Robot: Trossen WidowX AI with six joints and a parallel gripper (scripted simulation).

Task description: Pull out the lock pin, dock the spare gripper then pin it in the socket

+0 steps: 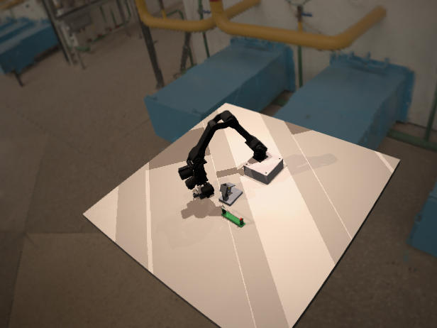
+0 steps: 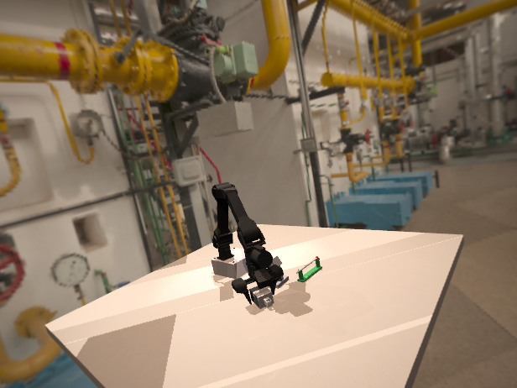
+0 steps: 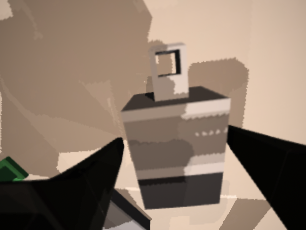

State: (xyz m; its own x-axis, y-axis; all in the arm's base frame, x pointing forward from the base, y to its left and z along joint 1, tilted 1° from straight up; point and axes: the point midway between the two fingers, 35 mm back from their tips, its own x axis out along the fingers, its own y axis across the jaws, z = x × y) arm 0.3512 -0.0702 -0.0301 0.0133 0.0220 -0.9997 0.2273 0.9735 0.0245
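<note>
My gripper tip is now 13 cm to the right of the grey mount, 7 cm past it and 4 cm below it. The rest, counted from my gripper tip: green cradle: 25 cm to the left, 2 cm above, 1 cm ahead; spare gripper: 1 cm ahead, 1 cm above.
</note>
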